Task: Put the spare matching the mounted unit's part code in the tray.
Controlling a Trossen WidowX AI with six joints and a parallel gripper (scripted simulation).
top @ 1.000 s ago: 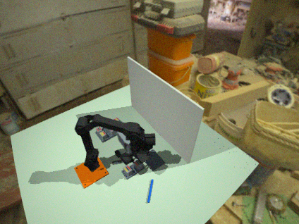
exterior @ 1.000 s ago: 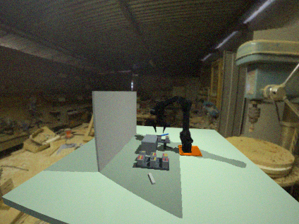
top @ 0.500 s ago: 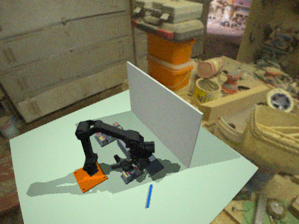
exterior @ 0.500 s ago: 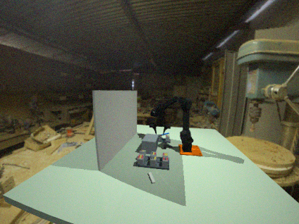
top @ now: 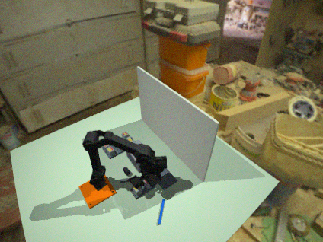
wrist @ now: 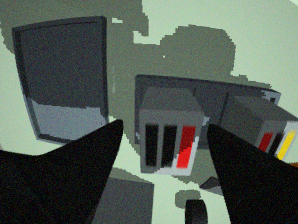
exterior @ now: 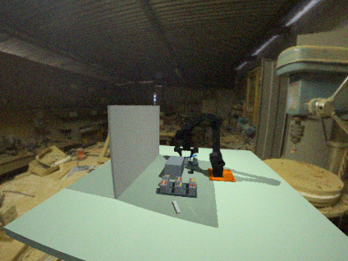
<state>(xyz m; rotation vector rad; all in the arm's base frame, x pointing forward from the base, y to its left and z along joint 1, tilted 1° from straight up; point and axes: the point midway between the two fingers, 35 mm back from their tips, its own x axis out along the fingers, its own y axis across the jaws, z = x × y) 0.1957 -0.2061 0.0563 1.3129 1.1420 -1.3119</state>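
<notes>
My gripper tip is 10 mm below the grey spare. From my gripper tip the other things lie so: blue pen 160 mm to the right, 60 mm behind, 30 mm below; grey tray 100 mm ahead, 30 mm to the right, 30 mm below; tall grey panel 310 mm ahead, 190 mm above, 130 mm to the left.
</notes>
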